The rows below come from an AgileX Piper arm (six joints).
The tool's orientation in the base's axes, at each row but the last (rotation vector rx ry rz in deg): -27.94 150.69 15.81; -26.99 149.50 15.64; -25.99 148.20 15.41; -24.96 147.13 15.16; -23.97 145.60 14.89; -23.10 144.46 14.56; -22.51 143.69 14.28; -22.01 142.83 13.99; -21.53 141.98 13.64; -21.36 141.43 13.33; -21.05 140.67 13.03
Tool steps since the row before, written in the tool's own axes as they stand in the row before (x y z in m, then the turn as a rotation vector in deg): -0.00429 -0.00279 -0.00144 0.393 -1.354 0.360; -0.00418 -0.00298 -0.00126 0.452 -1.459 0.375; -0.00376 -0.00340 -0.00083 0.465 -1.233 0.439; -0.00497 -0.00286 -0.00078 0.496 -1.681 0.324; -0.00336 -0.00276 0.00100 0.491 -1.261 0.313; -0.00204 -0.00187 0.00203 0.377 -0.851 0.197; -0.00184 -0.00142 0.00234 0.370 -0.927 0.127; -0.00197 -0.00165 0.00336 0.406 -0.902 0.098; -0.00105 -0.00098 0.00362 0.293 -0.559 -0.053; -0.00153 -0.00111 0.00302 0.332 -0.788 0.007; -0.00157 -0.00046 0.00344 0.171 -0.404 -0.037
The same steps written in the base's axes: 0.00409 -0.00170 0.00294 0.329 -1.260 -0.649; 0.00406 -0.00192 0.00279 0.326 -1.369 -0.702; 0.00397 -0.00237 0.00225 0.261 -1.146 -0.740; 0.00470 -0.00160 0.00296 0.342 -1.601 -0.704; 0.00414 -0.00150 0.00073 0.195 -1.211 -0.651; 0.00328 -0.00075 -0.00069 0.088 -0.832 -0.454; 0.00314 -0.00031 -0.00097 0.082 -0.920 -0.400; 0.00387 -0.00026 -0.00169 0.031 -0.912 -0.395; 0.00311 0.00022 -0.00233 -0.075 -0.603 -0.179; 0.00321 0.00004 -0.00154 0.001 -0.812 -0.268; 0.00330 0.00075 -0.00175 -0.023 -0.427 -0.106
